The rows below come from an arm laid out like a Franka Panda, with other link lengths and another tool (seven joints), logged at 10 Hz.
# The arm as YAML. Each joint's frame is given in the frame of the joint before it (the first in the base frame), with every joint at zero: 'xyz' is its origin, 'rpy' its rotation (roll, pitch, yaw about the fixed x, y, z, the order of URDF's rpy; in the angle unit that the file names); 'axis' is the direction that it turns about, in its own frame. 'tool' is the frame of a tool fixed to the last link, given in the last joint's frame.
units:
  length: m
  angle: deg
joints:
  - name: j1
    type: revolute
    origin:
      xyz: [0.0, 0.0, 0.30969]
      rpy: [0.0, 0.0, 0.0]
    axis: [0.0, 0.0, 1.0]
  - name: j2
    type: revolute
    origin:
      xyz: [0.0, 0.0, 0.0]
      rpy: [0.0, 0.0, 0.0]
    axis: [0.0, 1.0, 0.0]
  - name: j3
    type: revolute
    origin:
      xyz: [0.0, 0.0, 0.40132]
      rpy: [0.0, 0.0, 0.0]
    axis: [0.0, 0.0, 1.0]
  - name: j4
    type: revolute
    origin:
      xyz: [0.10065, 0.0, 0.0]
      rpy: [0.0, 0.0, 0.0]
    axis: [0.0, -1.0, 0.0]
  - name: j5
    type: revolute
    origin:
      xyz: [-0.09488, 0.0, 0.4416]
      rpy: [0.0, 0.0, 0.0]
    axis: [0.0, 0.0, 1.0]
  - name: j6
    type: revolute
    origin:
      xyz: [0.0, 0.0, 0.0]
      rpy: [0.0, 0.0, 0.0]
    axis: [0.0, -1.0, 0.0]
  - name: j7
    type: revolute
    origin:
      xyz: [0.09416, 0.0, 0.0]
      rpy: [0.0, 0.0, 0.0]
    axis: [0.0, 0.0, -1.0]
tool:
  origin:
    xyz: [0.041, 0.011, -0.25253]
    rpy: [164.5, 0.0, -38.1]
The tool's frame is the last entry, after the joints.
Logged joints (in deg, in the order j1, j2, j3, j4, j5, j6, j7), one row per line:
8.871, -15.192, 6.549, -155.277, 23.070, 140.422, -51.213
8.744, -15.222, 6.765, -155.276, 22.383, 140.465, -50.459
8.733, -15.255, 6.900, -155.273, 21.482, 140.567, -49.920
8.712, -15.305, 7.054, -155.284, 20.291, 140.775, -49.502
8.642, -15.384, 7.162, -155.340, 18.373, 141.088, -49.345
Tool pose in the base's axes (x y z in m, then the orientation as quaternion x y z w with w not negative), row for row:
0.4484, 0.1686, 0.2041, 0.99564, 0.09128, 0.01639, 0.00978
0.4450, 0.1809, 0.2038, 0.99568, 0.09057, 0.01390, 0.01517
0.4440, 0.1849, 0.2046, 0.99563, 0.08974, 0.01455, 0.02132
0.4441, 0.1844, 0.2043, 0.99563, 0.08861, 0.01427, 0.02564
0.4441, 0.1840, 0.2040, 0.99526, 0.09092, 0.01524, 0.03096
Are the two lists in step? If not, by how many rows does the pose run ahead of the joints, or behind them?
The pose runs 2 rows behind the joints: the pose in row i belongs to the joints in row i - 2.
